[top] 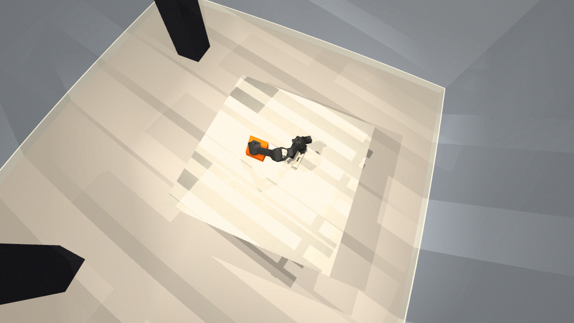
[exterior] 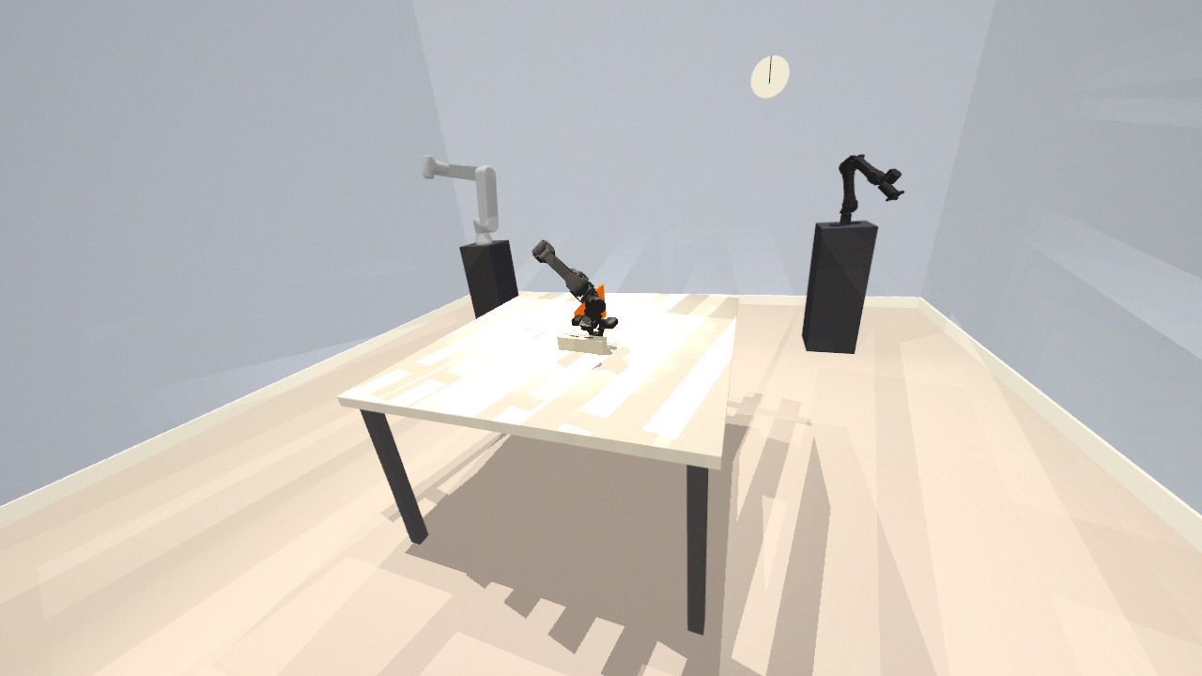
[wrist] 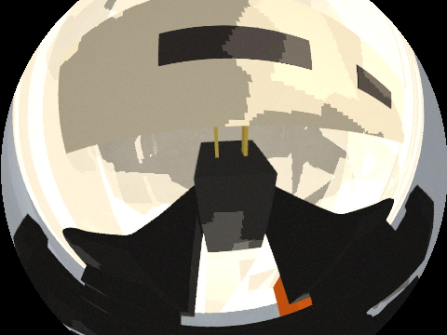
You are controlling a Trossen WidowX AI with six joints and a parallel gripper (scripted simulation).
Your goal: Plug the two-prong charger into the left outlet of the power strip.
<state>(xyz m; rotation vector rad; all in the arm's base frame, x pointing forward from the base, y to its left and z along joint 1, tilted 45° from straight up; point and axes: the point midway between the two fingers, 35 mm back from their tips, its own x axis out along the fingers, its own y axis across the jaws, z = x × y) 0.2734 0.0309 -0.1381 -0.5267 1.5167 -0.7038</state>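
Right now the black two-prong charger is 20 mm ahead of my gripper tip and 10 mm above it.
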